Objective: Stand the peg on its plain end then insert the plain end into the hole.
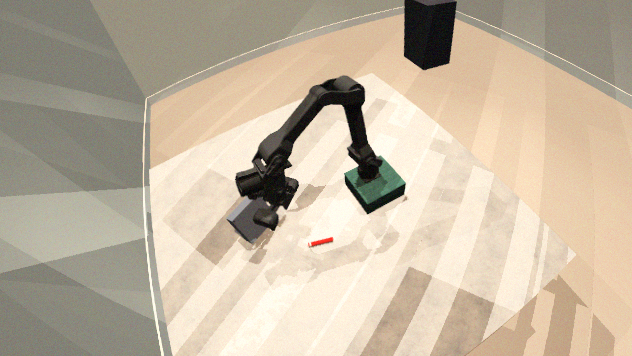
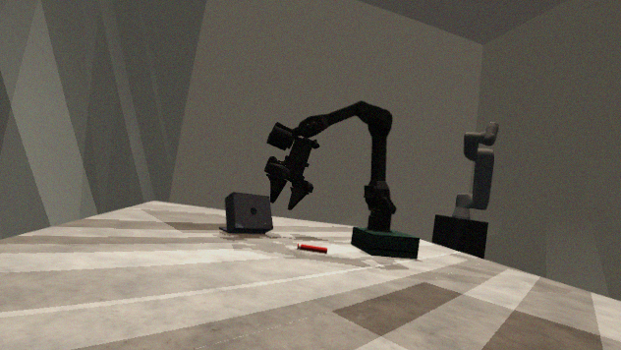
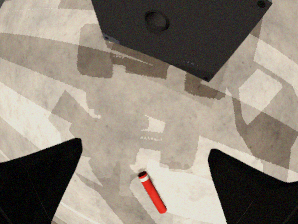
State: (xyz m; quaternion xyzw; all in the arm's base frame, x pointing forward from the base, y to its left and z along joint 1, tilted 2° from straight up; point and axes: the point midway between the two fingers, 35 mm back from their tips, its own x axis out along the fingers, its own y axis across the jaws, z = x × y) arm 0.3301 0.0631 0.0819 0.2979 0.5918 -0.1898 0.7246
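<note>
Right now the red peg is 80 mm behind my gripper tip, 70 mm to the left of it and 100 mm below it. From my gripper tip the other things lie so: grey sloped panel 90 mm ahead, 80 mm to the right, 40 mm below.
</note>
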